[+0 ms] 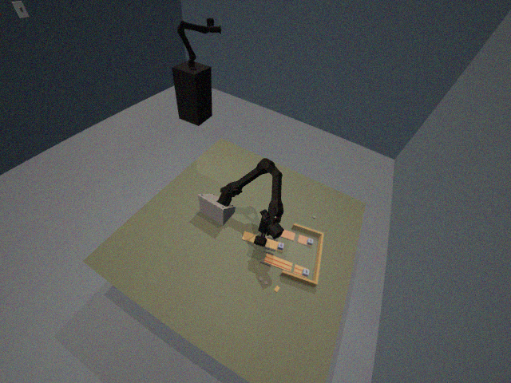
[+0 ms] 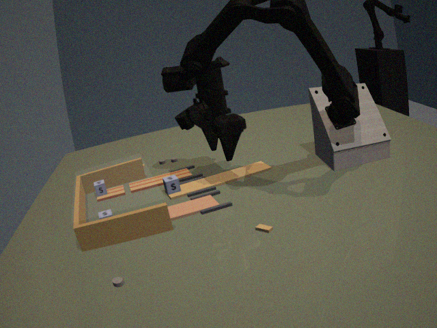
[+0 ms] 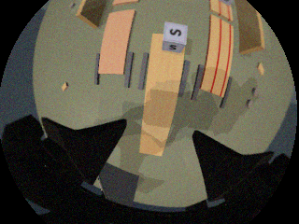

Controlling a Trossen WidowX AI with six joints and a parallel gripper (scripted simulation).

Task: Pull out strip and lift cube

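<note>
The tan strip lies 5 cm below my gripper tip, 2 cm ahead of it and 1 cm to the left of it. Round my gripper tip: pink strip 12 cm to the left, 11 cm ahead, 5 cm below; small orange block 27 cm to the left, 5 cm below, 1 cm behind.
</note>
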